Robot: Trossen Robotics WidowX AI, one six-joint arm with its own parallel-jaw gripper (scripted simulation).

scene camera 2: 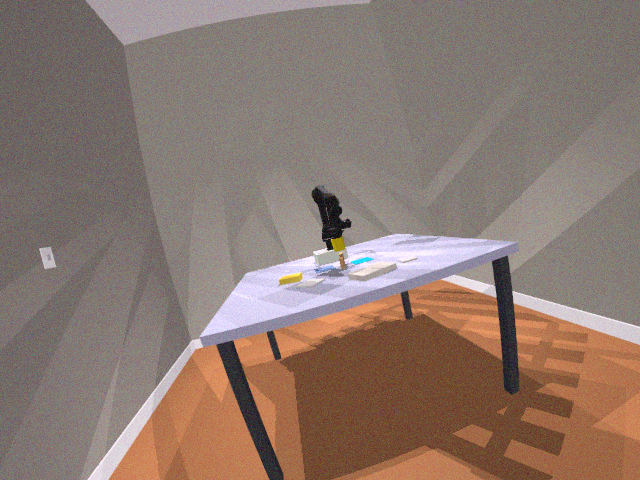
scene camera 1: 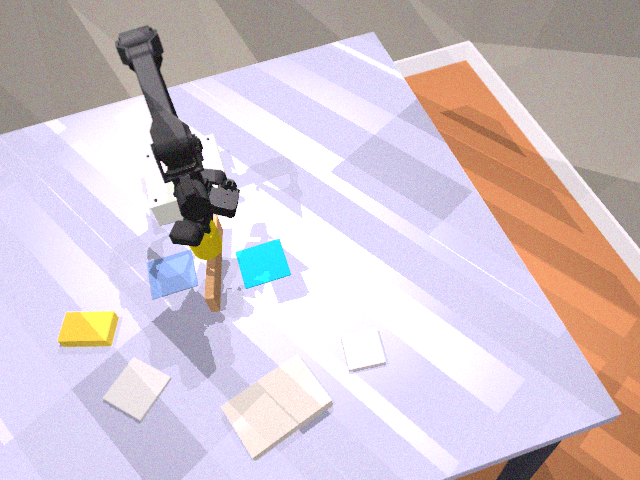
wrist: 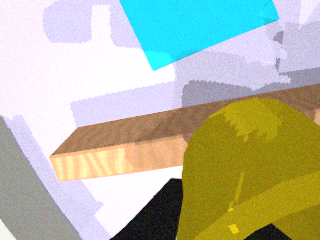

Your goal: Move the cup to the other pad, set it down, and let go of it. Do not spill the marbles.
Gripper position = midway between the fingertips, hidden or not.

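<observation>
Looking at the scene, I find a wooden bar (scene camera 1: 212, 296) and a yellow cup (wrist: 245, 165). A pale blue pad (scene camera 1: 174, 273) is there too, and so is a cyan pad (scene camera 1: 263, 263). My gripper (scene camera 1: 209, 230) is visible as well, and the wrist view also shows me the gripper (wrist: 194, 190).
</observation>
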